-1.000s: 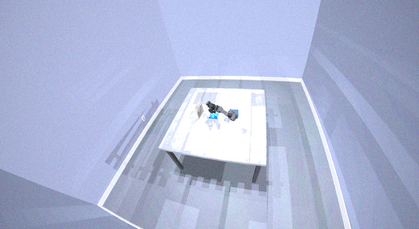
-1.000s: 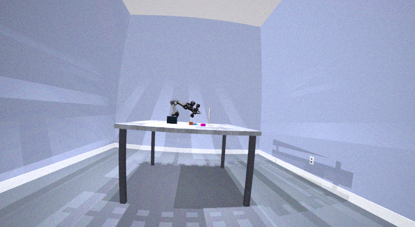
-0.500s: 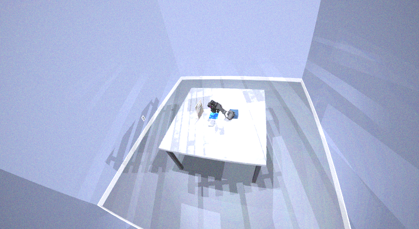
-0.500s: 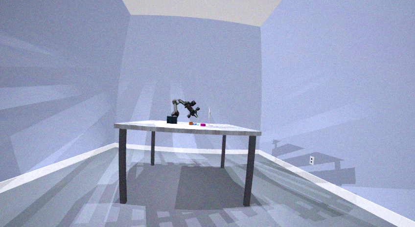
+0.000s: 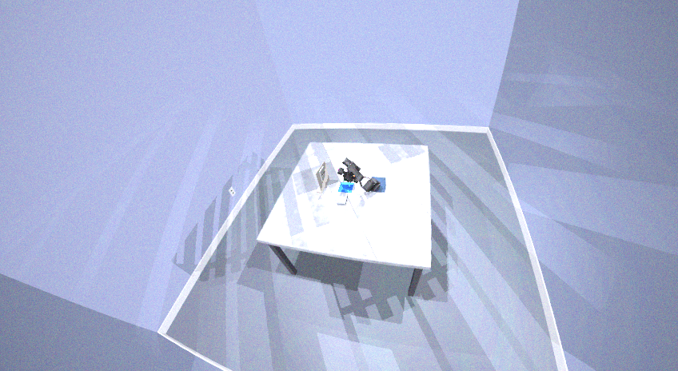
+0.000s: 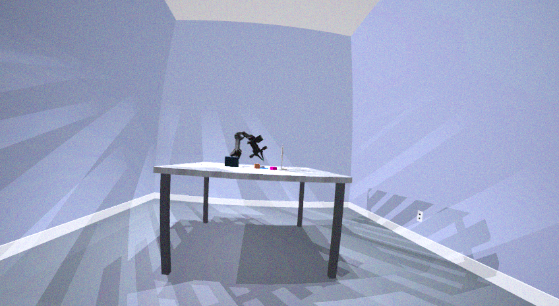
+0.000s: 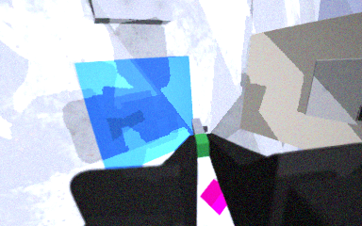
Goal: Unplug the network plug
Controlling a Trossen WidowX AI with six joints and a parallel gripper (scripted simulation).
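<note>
Now: the blue marked square 1 cm behind my gripper tip and 8 cm below it. From my gripper tip the other things lie so: network plug (right at my gripper tip); beige panel (19 cm ahead, 2 cm to the left, 2 cm above).
</note>
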